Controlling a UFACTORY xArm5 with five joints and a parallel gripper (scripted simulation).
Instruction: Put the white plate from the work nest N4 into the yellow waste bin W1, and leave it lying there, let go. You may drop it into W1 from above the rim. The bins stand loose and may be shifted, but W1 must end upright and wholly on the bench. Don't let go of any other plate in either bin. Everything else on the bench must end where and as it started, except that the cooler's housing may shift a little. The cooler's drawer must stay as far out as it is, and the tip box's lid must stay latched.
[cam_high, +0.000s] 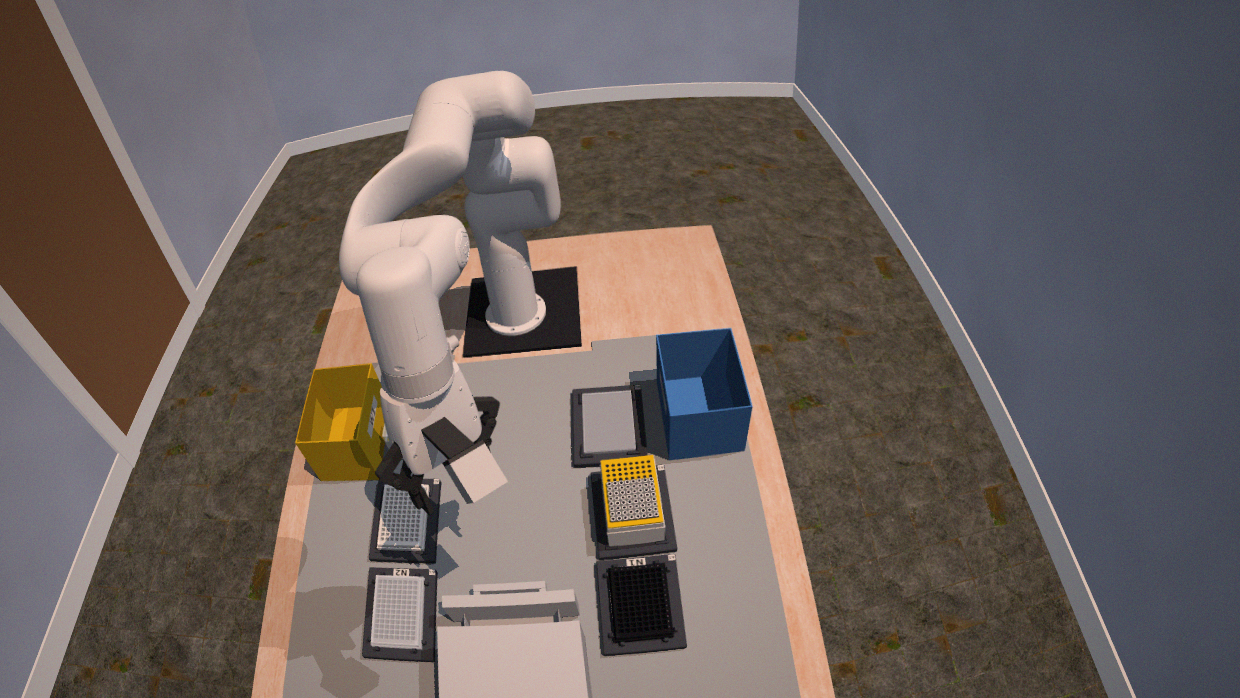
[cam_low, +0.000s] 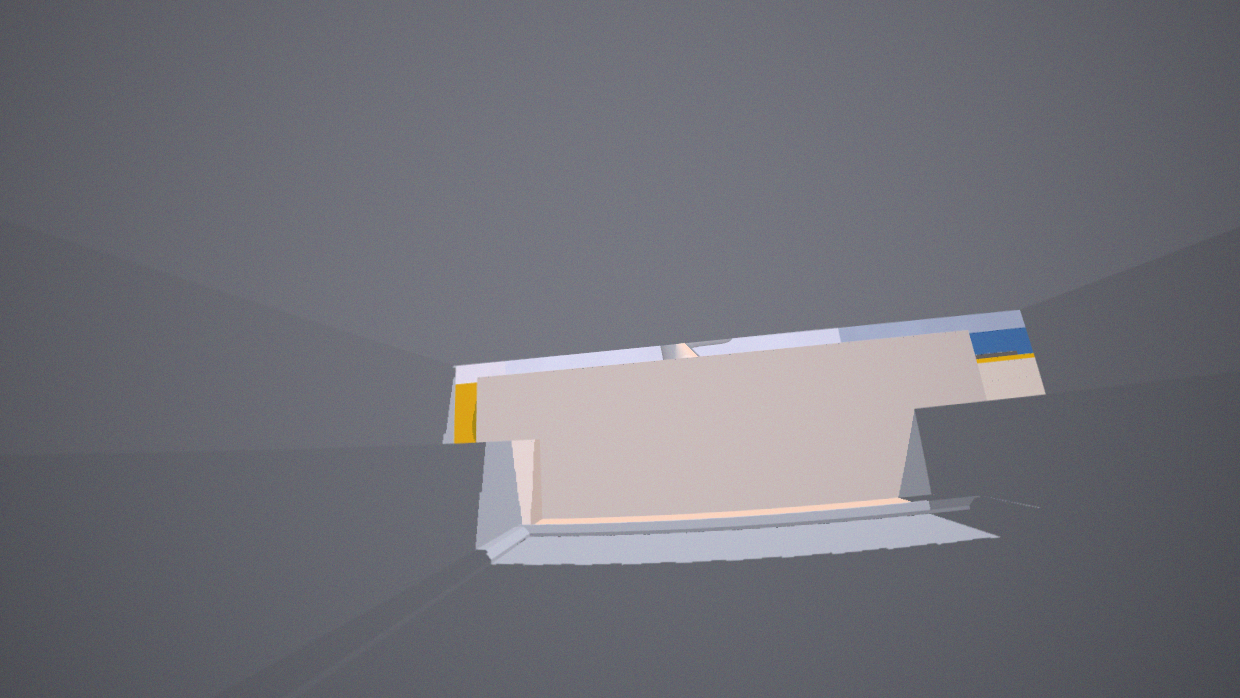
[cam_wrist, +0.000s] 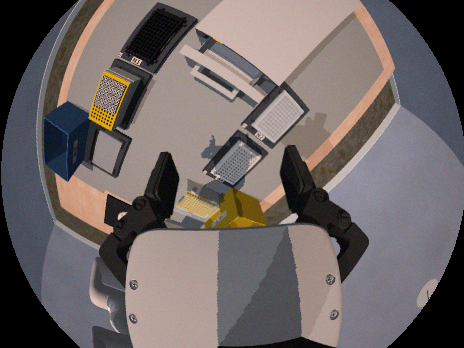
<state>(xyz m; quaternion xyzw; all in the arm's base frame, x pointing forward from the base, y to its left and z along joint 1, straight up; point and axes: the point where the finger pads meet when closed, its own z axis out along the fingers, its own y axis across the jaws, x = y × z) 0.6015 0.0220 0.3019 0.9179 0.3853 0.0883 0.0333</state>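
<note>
The white plate is 11 cm behind my hand, 18 cm to the right of it and 29 cm below it. Round my hand: cooler drawer (17 cm ahead, 3 cm to the left, 28 cm below); then yellow tip box (14 cm behind, 19 cm to the left, 25 cm below); then black plate (4 cm ahead, 21 cm to the left, 29 cm below).
</note>
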